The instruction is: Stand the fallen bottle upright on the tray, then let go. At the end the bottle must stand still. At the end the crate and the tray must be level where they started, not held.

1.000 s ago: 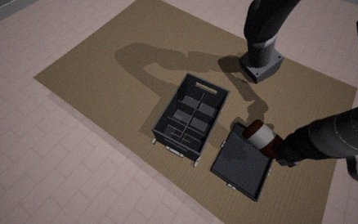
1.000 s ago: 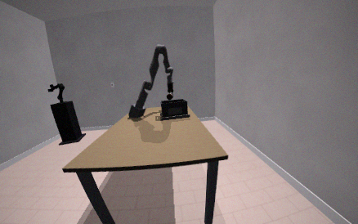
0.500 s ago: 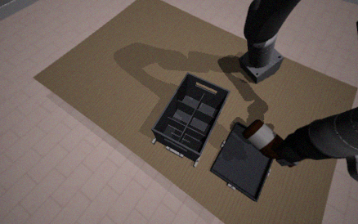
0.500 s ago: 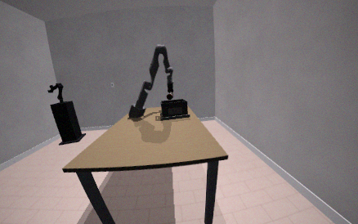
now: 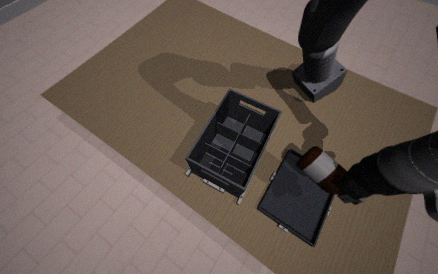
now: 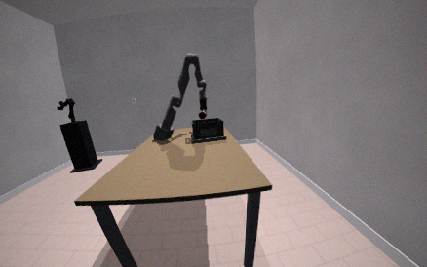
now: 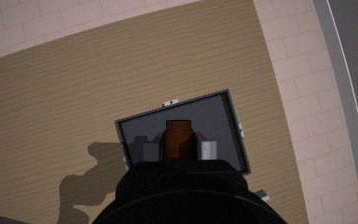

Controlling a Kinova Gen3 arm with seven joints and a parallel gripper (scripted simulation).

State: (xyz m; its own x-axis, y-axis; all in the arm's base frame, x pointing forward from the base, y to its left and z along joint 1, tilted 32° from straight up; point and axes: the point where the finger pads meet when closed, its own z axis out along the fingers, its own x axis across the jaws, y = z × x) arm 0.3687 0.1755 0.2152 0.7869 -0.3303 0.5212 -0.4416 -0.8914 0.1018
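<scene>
My hand is 3 cm past the brown bottle, 4 cm to the left of it and 1 cm above it. Round my hand: dark flat tray: 1 cm behind, 4 cm to the right, 19 cm below; dark crate: 8 cm behind, 30 cm to the right, 12 cm below.
</scene>
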